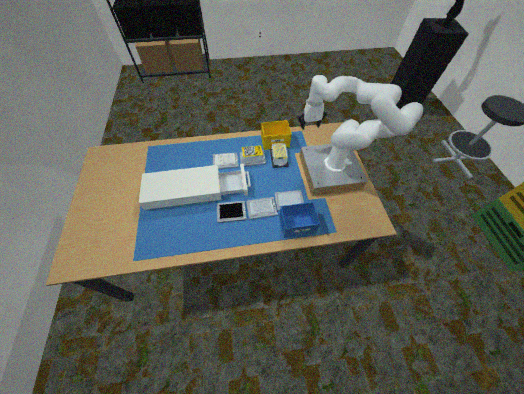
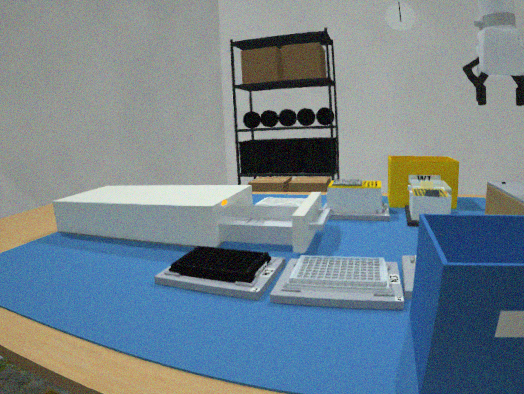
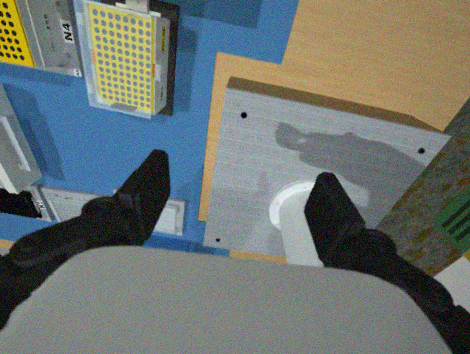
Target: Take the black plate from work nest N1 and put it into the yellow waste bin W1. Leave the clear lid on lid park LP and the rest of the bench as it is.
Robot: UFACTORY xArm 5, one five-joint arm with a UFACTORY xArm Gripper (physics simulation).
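Seen in the pictures: gripper, fingertip midpoint: [image 1: 310,127] [image 2: 501,105] [image 3: 241,181]; arm's base at its link origin: [image 1: 334,164].
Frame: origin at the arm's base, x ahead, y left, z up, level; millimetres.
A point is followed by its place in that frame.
The black plate [image 1: 231,211] @[y 305, x 608, z -63 mm] [image 2: 220,264] @[y 313, x 598, z -60 mm] [image 3: 14,204] @[y 292, x 591, z -60 mm] sits flat on the grey work nest N1 [image 1: 231,220] @[y 355, x 605, z -76 mm] [image 2: 207,289] @[y 354, x 594, z -80 mm], at the front of the blue mat. The yellow waste bin W1 [image 1: 276,134] @[y -330, x 342, z -79 mm] [image 2: 398,175] @[y -191, x 409, z -3 mm] stands at the mat's back right. My gripper [image 1: 311,125] @[y -130, x 168, z 169 mm] [image 2: 500,102] @[y -130, x 168, z 169 mm] [image 3: 241,181] @[y -130, x 168, z 169 mm] is open and empty, high above the bench, right of the bin and well away from the black plate. A flat pale piece [image 1: 289,198] @[y 210, x 277, z -66 mm] [image 3: 170,217] @[y 194, x 226, z -66 mm] lies right of nest N3; I cannot read an LP label or tell whether it is the clear lid.
A clear plate [image 1: 262,207] @[y 278, x 434, z -60 mm] [image 2: 340,271] @[y 278, x 435, z -61 mm] sits on N3. A blue bin [image 1: 299,220] @[y 344, x 225, z -82 mm] [image 2: 465,305] @[y 447, x 296, z 3 mm] stands front right. A white unit [image 1: 180,185] @[y 177, x 902, z -3 mm] [image 2: 150,210] @[y 244, x 806, z -14 mm] has its drawer out. Yellow tip racks [image 1: 252,152] @[y -92, x 502, z -10 mm] [image 1: 279,152] stand near W1. The robot's base plate [image 1: 325,182] @[y 138, x 73, z 0 mm] [image 3: 240,145] @[y -73, x 148, z 0 mm] is at right.
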